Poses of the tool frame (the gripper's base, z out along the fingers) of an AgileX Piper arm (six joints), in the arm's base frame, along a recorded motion.
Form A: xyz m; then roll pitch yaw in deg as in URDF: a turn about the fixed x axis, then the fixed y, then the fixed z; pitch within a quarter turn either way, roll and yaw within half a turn.
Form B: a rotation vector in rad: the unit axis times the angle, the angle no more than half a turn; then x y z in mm. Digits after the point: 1 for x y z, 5 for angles.
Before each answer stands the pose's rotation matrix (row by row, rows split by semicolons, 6 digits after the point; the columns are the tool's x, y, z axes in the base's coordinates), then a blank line. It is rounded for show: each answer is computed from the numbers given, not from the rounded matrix.
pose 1, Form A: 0.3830, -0.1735, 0.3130, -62.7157, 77.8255, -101.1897
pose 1, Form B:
-0.040925 0.618281 0.784891; -0.206881 0.763283 -0.612046; -0.977510 -0.187427 0.096673

0.35418, 1.47006, -0.68829, 383.0, -173.5, 313.0
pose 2, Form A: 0.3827, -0.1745, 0.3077, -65.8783, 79.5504, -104.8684
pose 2, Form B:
-0.046540 0.625302 0.778994; -0.175298 0.762625 -0.622635; -0.983415 -0.165533 0.074122

0.38515, 1.48499, -0.67458, 382.7, -174.5, 307.7
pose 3, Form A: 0.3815, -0.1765, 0.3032, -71.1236, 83.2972, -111.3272
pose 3, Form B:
-0.042450 0.643154 0.764560; -0.108726 0.757731 -0.643446; -0.993165 -0.110442 0.037762

0.45509, 1.50080, -0.64198, 381.5, -176.5, 303.2
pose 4, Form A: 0.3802, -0.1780, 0.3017, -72.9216, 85.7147, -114.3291
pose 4, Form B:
-0.030784 0.660309 0.750363; -0.068087 0.747589 -0.660662; -0.997204 -0.071428 0.021945

0.50571, 1.49985, -0.62515, 380.2, -178.0, 301.7
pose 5, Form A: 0.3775, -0.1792, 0.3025, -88.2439, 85.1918, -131.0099
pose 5, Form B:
-0.055002 0.676698 0.734204; -0.063251 0.731479 -0.678924; -0.996481 -0.083781 0.002569

0.52215, 1.51843, -0.64920, 377.5, -179.2, 302.5
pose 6, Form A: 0.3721, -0.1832, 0.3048, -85.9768, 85.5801, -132.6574
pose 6, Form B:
-0.052220 0.725530 0.686206; -0.056675 0.683883 -0.727387; -0.997026 -0.076875 0.005407

0.57989, 1.50049, -0.69729, 372.1, -183.2, 304.8
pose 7, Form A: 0.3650, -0.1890, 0.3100, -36.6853, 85.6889, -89.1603
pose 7, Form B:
0.001102 0.793112 0.609074; -0.075164 0.607417 -0.790819; -0.997171 -0.044909 0.060283

0.65695, 1.41469, -0.76473, 365.0, -189.0, 310.0
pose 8, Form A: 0.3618, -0.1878, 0.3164, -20.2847, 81.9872, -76.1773
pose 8, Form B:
0.033304 0.828797 0.558558; -0.135357 0.557459 -0.819096; -0.990237 -0.048326 0.130749

0.66568, 1.33763, -0.83270, 361.8, -187.8, 316.4
